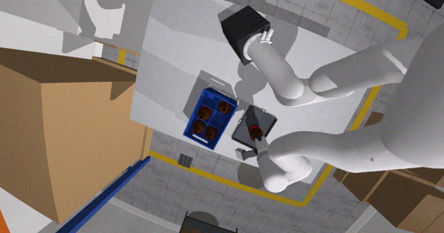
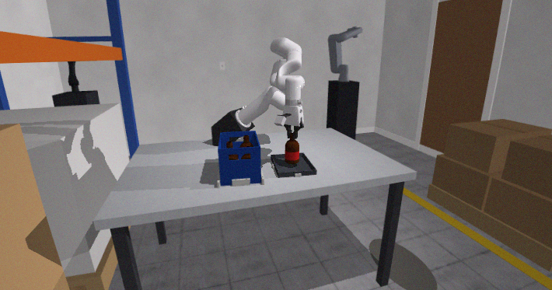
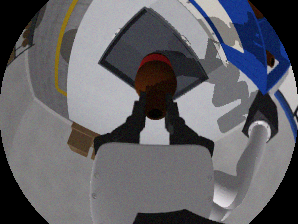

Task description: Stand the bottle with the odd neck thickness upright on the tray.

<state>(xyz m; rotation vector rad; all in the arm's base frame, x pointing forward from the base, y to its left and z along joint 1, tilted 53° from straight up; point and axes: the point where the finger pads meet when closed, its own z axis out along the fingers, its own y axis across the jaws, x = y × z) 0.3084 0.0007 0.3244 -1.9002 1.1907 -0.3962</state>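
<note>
Now: hand 7 cm above the glass bottle. From my hand the other things lie so: blue crate 27 cm to the right, 9 cm below, 1 cm ahead; then dark tray 16 cm below.
</note>
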